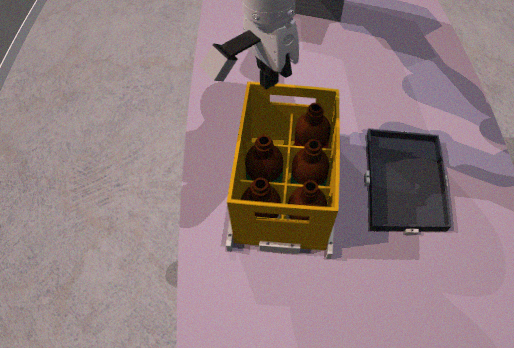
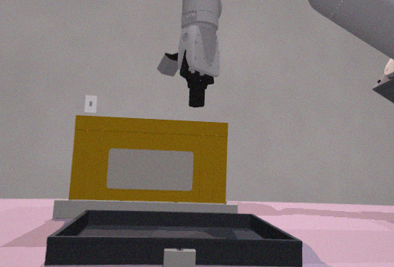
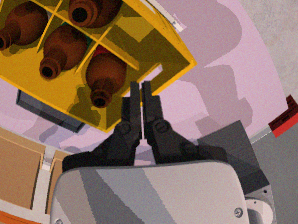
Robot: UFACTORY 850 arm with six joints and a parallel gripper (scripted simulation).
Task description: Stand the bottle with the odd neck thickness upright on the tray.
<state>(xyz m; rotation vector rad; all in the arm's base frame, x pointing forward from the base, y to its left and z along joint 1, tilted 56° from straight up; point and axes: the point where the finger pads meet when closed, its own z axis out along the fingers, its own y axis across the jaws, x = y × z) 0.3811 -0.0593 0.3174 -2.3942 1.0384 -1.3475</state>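
My hand is 16 cm above the bottle, 9 cm to the right of it and 1 cm short of it. Round my hand: tray 31 cm to the left, 23 cm below, 10 cm ahead; yellow crate 16 cm below, 9 cm ahead, 3 cm to the left.
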